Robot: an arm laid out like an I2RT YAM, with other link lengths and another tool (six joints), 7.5 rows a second.
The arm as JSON. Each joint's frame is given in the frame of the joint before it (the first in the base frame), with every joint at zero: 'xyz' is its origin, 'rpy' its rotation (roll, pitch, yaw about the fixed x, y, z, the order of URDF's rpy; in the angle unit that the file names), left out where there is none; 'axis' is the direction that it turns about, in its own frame. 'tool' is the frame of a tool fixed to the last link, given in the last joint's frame.
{
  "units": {
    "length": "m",
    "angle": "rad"
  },
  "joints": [
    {
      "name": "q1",
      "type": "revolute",
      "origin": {
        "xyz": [
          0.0,
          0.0,
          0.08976
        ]
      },
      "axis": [
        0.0,
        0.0,
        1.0
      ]
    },
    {
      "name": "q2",
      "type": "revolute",
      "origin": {
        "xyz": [
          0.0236,
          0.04,
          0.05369
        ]
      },
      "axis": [
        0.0,
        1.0,
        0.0
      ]
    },
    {
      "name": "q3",
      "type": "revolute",
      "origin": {
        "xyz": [
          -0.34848,
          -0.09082,
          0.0
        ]
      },
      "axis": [
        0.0,
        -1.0,
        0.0
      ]
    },
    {
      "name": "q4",
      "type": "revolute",
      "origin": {
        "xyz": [
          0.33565,
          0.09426,
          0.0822
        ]
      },
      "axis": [
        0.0,
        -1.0,
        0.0
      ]
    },
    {
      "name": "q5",
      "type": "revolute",
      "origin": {
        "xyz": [
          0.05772,
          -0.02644,
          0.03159
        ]
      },
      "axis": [
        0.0,
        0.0,
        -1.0
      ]
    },
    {
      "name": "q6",
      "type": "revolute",
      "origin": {
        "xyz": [
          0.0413,
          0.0,
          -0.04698
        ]
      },
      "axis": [
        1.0,
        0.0,
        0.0
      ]
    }
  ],
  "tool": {
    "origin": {
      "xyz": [
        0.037,
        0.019,
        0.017
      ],
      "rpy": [
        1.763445,
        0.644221,
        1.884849
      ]
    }
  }
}
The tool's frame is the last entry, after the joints.
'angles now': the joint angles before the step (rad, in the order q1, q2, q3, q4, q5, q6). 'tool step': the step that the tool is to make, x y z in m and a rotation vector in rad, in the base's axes. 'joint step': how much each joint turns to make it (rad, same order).
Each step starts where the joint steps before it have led.
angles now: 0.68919, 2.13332, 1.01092, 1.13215, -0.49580, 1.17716
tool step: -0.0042, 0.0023, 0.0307, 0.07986, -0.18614, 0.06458
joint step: -0.00353, -0.01274, 0.01908, 0.13351, -0.07292, -0.05777
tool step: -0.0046, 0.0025, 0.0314, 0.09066, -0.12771, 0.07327
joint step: 0.00004, -0.01359, 0.03064, 0.11777, -0.07348, 0.00996
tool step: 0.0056, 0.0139, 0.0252, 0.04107, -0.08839, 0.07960
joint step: 0.00381, 0.01446, 0.08757, 0.02620, -0.07935, 0.00775
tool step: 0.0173, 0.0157, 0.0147, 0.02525, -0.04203, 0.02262
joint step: -0.00053, 0.04251, 0.10984, -0.01537, -0.02394, 0.00517
